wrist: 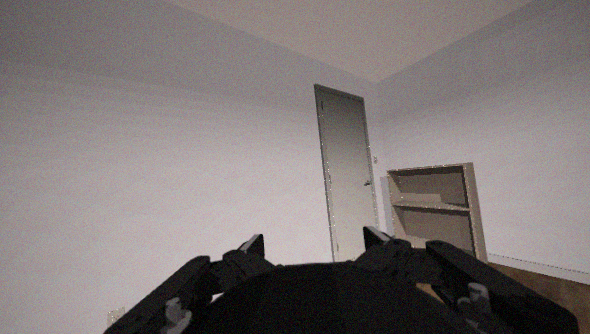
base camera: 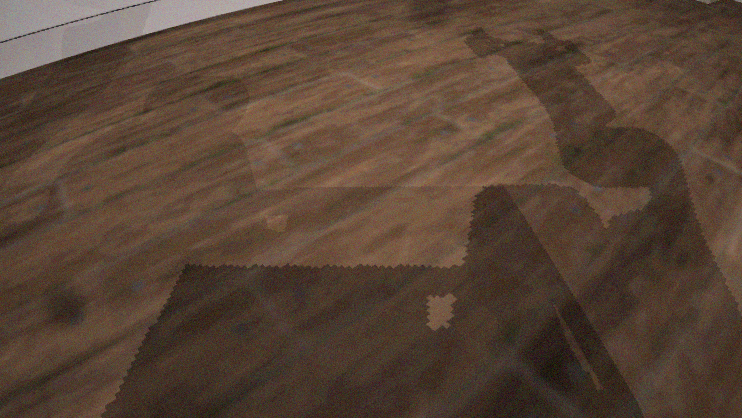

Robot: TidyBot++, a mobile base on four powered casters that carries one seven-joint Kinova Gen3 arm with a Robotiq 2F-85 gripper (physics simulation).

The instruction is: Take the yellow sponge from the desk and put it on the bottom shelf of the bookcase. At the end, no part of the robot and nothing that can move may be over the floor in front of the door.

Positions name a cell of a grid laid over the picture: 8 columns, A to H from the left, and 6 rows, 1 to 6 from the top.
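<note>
Beige bookcase (wrist: G4), visible. My gripper (wrist: E5), visible.
</note>
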